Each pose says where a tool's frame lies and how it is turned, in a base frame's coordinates. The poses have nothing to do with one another.
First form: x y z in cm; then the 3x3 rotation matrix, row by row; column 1 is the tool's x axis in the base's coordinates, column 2 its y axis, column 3 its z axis. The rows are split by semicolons.
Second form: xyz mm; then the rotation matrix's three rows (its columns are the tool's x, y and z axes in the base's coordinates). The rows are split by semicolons. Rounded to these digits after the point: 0 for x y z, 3 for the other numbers.
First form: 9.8, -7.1, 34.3; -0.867, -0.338, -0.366; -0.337, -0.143, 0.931; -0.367, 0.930, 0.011
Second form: 98, -71, 343; -0.867, -0.338, -0.366; -0.337, -0.143, 0.931; -0.367, 0.930, 0.011
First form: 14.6, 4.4, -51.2; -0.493, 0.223, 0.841; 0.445, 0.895, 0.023; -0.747, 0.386, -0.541
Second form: 146, 44, -512; -0.493, 0.223, 0.841; 0.445, 0.895, 0.023; -0.747, 0.386, -0.541
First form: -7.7, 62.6, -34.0; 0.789, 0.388, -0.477; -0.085, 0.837, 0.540; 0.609, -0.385, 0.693
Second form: -77, 626, -340; 0.789, 0.388, -0.477; -0.085, 0.837, 0.540; 0.609, -0.385, 0.693
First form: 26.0, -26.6, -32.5; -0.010, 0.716, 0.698; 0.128, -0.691, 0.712; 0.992, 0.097, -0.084
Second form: 260, -266, -325; -0.010, 0.716, 0.698; 0.128, -0.691, 0.712; 0.992, 0.097, -0.084
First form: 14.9, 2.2, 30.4; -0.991, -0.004, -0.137; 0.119, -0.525, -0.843; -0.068, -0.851, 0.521
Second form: 149, 22, 304; -0.991, -0.004, -0.137; 0.119, -0.525, -0.843; -0.068, -0.851, 0.521
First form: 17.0, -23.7, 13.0; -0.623, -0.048, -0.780; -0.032, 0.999, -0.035; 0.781, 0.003, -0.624
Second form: 170, -237, 130; -0.623, -0.048, -0.780; -0.032, 0.999, -0.035; 0.781, 0.003, -0.624
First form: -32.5, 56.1, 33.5; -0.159, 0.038, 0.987; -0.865, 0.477, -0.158; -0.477, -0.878, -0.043
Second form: -325, 561, 335; -0.159, 0.038, 0.987; -0.865, 0.477, -0.158; -0.477, -0.878, -0.043
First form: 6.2, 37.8, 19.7; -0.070, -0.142, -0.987; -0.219, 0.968, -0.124; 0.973, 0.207, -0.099
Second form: 62, 378, 197; -0.070, -0.142, -0.987; -0.219, 0.968, -0.124; 0.973, 0.207, -0.099
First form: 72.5, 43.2, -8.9; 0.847, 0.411, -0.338; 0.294, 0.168, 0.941; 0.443, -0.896, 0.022
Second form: 725, 432, -89; 0.847, 0.411, -0.338; 0.294, 0.168, 0.941; 0.443, -0.896, 0.022
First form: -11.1, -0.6, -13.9; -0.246, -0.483, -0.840; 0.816, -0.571, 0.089; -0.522, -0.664, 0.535
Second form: -111, -6, -139; -0.246, -0.483, -0.840; 0.816, -0.571, 0.089; -0.522, -0.664, 0.535
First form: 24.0, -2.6, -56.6; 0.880, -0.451, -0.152; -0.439, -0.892, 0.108; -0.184, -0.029, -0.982
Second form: 240, -26, -566; 0.880, -0.451, -0.152; -0.439, -0.892, 0.108; -0.184, -0.029, -0.982
